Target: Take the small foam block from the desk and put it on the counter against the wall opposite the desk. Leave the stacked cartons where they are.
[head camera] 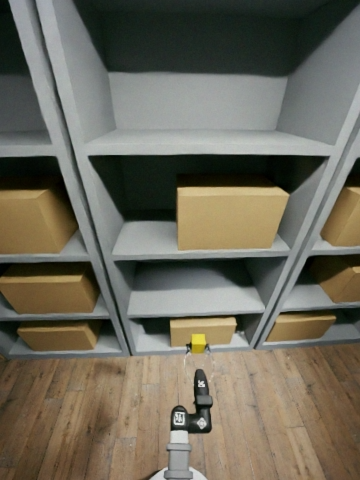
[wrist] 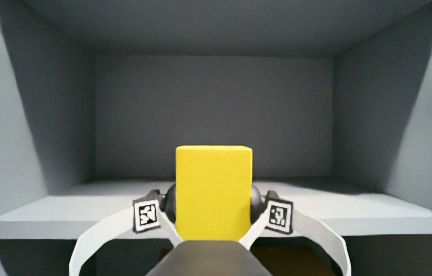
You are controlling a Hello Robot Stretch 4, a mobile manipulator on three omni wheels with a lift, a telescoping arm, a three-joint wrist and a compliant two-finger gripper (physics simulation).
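Places are measured from the robot's base along level axes (x ahead, y left, z up), in millimetres.
Where they show: hand, its tool point: [head camera: 197, 343] [wrist: 213, 200].
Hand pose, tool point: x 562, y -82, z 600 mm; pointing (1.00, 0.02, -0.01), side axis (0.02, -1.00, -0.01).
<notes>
After its pixels a point has its place.
The yellow foam block [head camera: 198, 343] {x 540, y -82, z 645 mm} [wrist: 214, 192] {x 537, y -83, z 612 mm} is held upright between the two fingertips of my gripper [head camera: 198, 346] {x 562, y -82, z 599 mm} [wrist: 214, 202] {x 562, y -82, z 599 mm}, which is shut on it. In the head camera view the block and gripper are in front of the grey shelving, over the floor near the shelf's foot. In the wrist view the block stands in front of a shelf compartment, whose board [wrist: 335, 200] {x 936, y -354, z 505 mm} shows behind it. The desk and the counter do not show in either view.
Grey shelving [head camera: 210, 148] {x 796, y -88, z 1405 mm} spans the head camera view. Cartons stand in it: one [head camera: 230, 217] {x 823, y -201, z 1134 mm} in the middle bay, one [head camera: 202, 331] {x 820, y -151, z 253 mm} on its bottom shelf, others [head camera: 50, 290] {x 765, y 697, z 712 mm} [head camera: 302, 326] {x 867, y -870, z 246 mm} in the side bays. Upright dividers [head camera: 107, 280] {x 788, y 381, z 775 mm} separate the bays. Wooden floor [head camera: 280, 410] {x 455, y -639, z -28 mm} lies in front.
</notes>
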